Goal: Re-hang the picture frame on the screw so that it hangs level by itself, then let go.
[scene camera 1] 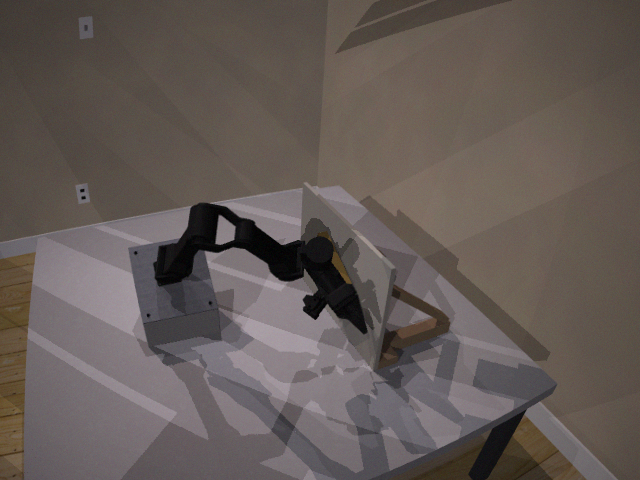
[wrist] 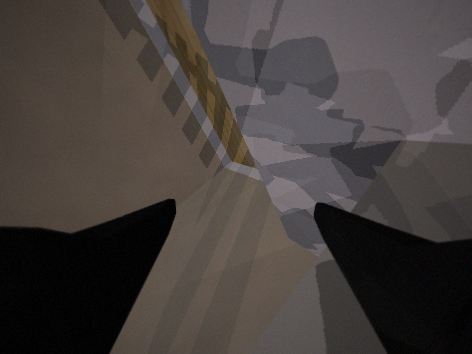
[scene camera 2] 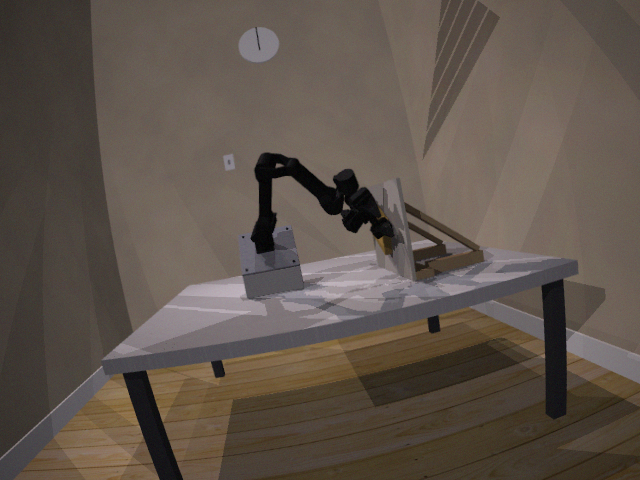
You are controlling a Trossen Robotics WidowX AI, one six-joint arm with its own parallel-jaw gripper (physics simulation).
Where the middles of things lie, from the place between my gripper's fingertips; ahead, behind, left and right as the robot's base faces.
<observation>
The upright white board (scene camera 1: 372,275) lies 26 cm to the left of my hand, 7 cm ahead of it and 2 cm below it.
</observation>
